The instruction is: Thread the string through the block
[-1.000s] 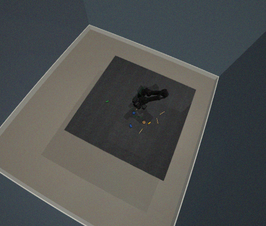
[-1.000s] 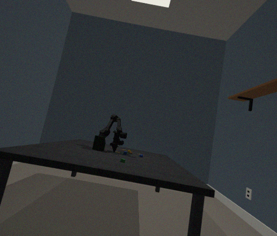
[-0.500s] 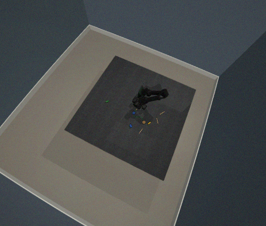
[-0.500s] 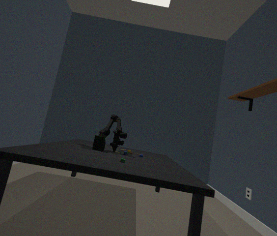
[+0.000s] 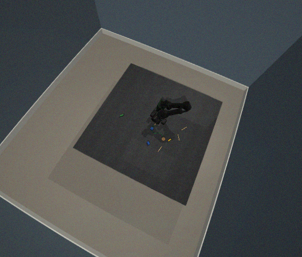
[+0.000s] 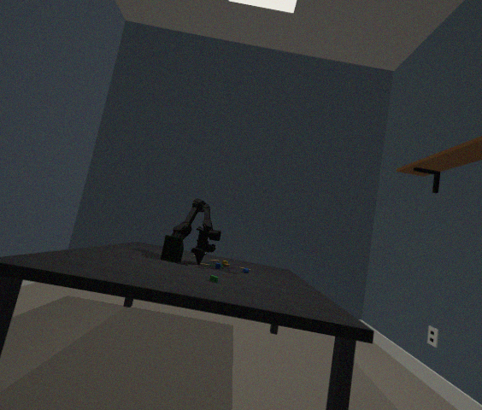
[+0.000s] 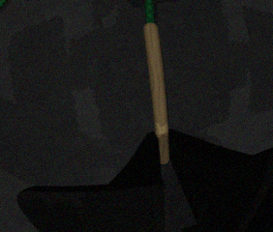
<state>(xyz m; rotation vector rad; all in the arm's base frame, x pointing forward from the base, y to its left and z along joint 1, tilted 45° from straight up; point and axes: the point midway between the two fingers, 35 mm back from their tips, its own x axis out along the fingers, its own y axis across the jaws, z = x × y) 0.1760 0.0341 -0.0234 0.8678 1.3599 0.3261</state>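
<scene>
Right now the thin wooden stick is 40 mm ahead of my gripper tip, 10 mm to the right of it and 10 mm above it. The rest, counted from my gripper tip: blue block 110 mm ahead, 30 mm to the right, 20 mm above; yellow piece 190 mm to the left, 170 mm ahead, 10 mm above; round wooden button 180 mm ahead, 130 mm to the left, 10 mm above.
</scene>
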